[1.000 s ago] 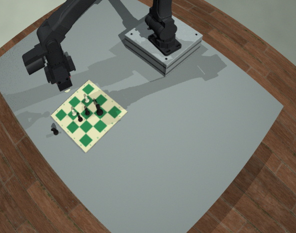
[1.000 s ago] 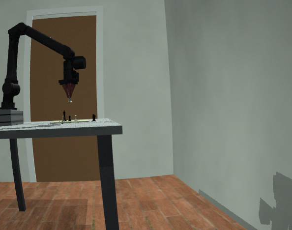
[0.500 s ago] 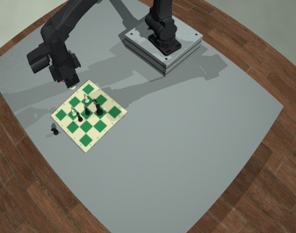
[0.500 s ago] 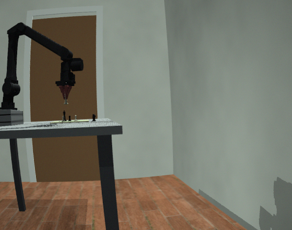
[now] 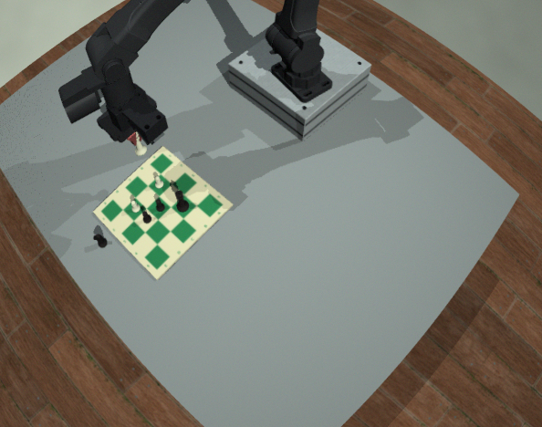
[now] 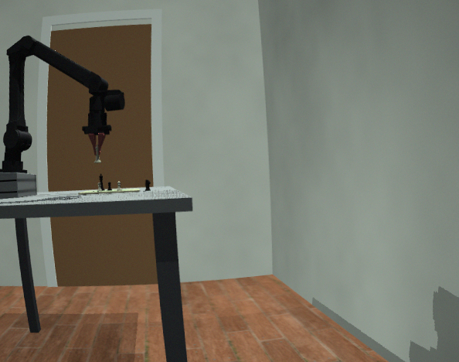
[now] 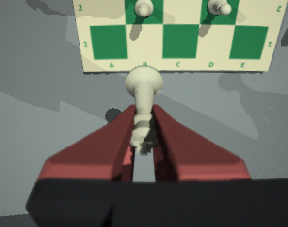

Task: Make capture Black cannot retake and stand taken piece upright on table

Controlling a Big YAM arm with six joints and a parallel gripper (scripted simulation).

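My gripper is now 2 cm short of the green-and-cream chessboard, 8 cm to the right of it and 14 cm above it. Also, from my hand: black piece: 17 cm ahead, 7 cm to the left, 13 cm below; tall white piece: 1 cm to the left.
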